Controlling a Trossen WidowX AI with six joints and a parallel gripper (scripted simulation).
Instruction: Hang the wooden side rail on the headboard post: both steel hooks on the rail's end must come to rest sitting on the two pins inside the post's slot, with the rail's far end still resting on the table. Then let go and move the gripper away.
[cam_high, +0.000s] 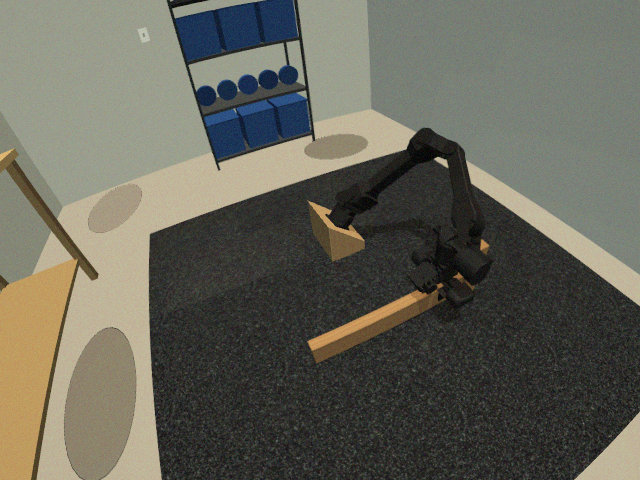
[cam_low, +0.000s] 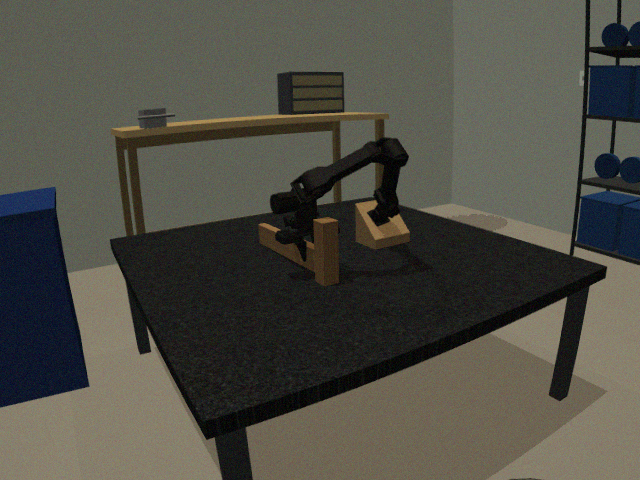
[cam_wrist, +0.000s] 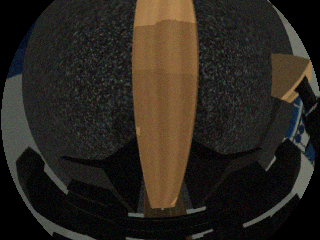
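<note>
My gripper tip is 10 cm to the right of the headboard post, 5 cm below it and 1 cm short of it.
</note>
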